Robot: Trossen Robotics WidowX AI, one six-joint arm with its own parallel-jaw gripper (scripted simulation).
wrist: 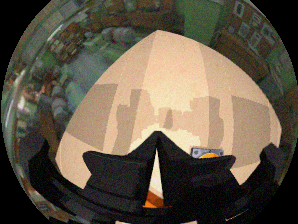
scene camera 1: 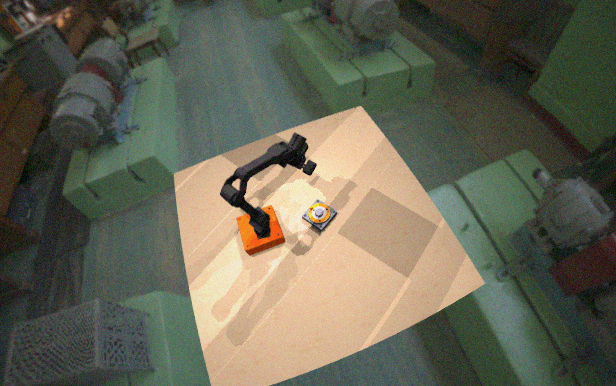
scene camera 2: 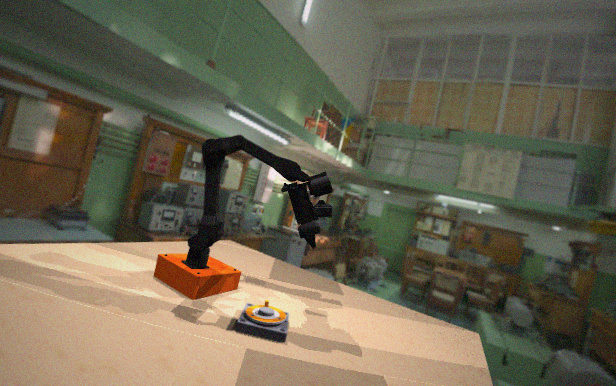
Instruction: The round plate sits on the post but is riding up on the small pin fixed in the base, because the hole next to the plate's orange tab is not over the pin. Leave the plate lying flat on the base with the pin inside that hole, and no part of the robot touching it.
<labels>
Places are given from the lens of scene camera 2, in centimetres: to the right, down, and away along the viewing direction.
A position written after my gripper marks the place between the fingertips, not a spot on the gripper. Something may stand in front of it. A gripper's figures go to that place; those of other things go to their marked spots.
my gripper point(scene camera 2: 314, 247): 2, 17, 90
base point(scene camera 2: 278, 332): -7, 34, 66
</labels>
